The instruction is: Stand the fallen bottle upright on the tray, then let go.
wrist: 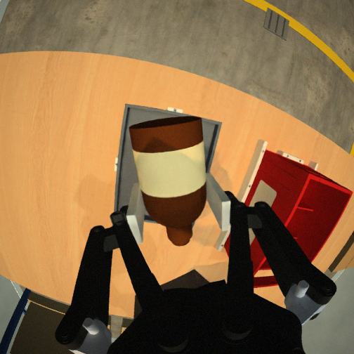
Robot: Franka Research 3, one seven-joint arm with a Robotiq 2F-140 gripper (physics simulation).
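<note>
A brown bottle (171,172) with a cream label is held between the two pale finger pads, its base toward the top of the view and its neck toward the gripper's body. My gripper (173,189) is shut on the bottle near its shoulder. The grey tray (121,167) is behind the bottle on the table and looks smaller than the bottle in front of it; the bottle appears raised above it. The bottle hides much of the tray's middle.
A red open-fronted box (322,215) stands on the wooden table (50,150) to the right of the tray, beside a pale strip. Beyond the table's far edge are a grey floor (150,35), a yellow line and a drain grate (276,24).
</note>
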